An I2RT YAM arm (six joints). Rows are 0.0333 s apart.
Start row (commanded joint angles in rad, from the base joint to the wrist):
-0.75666, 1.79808, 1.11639, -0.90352, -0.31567, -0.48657
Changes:
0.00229, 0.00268, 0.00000, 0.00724, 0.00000, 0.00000
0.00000, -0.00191, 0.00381, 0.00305, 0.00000, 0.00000
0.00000, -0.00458, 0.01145, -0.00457, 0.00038, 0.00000
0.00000, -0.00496, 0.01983, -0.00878, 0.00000, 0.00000
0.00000, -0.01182, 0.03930, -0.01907, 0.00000, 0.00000
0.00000, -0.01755, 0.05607, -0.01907, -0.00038, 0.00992
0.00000, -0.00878, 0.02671, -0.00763, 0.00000, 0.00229
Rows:
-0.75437, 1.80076, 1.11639, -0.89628, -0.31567, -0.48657
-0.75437, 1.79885, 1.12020, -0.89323, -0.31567, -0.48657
-0.75437, 1.79427, 1.13165, -0.89780, -0.31529, -0.48657
-0.75437, 1.78931, 1.15148, -0.90658, -0.31529, -0.48657
-0.75437, 1.77749, 1.19078, -0.92565, -0.31529, -0.48657
-0.75437, 1.75994, 1.24685, -0.94472, -0.31567, -0.47665
-0.75437, 1.75116, 1.27356, -0.95235, -0.31567, -0.47436

